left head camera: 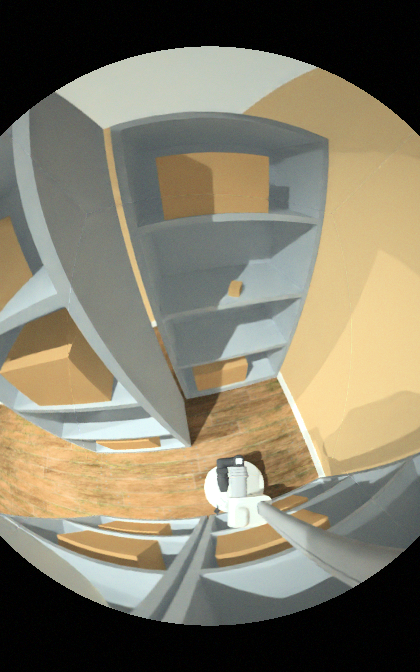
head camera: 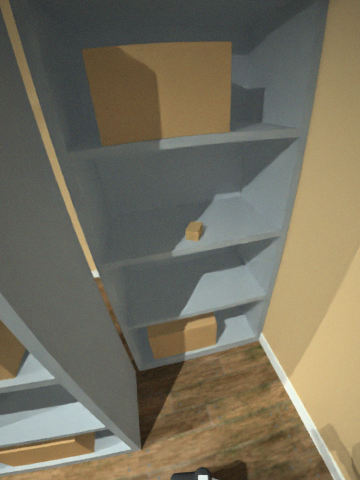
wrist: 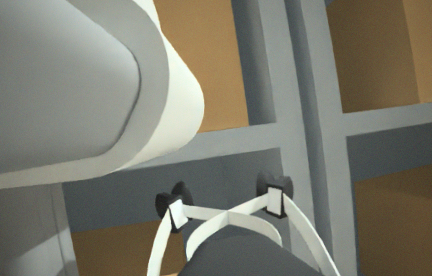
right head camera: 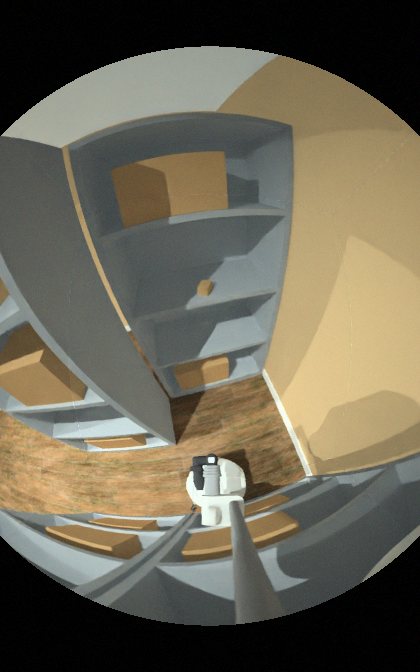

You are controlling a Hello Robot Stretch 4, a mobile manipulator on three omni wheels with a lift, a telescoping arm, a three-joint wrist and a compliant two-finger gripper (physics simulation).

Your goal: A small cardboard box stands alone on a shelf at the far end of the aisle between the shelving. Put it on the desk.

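Frame: origin at the robot's base, x ahead, y left, z up, level; metres.
Where they show: gripper, fingertip midpoint: [wrist: 223,192].
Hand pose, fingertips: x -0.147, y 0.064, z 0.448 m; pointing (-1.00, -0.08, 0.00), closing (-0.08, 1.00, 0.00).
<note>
Things, the pixels of their top centre, and the offset from my fingertips. Level surfaces: height alone.
- small cardboard box, middle of its top: [head camera: 194,226] dx +1.121, dy -0.078, dz +0.566 m
- middle shelf, its level: dz +0.516 m
- large box, middle of its top: [head camera: 154,53] dx +1.171, dy +0.029, dz +1.243 m
The small cardboard box [head camera: 193,231] [left head camera: 235,288] [right head camera: 204,287] stands alone on a middle shelf [head camera: 145,230] of the grey shelf unit ahead, near the shelf's front edge and right of its middle. My gripper [wrist: 223,192] is open and empty in the wrist view. Its fingertips stand apart in front of other shelving, away from the small box. The desk does not show in these views.
A large box [head camera: 195,92] stands on the shelf above, another [head camera: 185,336] on the bottom shelf. A tall grey side panel [head camera: 65,260] stands on the left, a tan wall [head camera: 320,215] on the right. Shelving with boxes [left head camera: 112,550] runs close behind my base [left head camera: 212,492].
</note>
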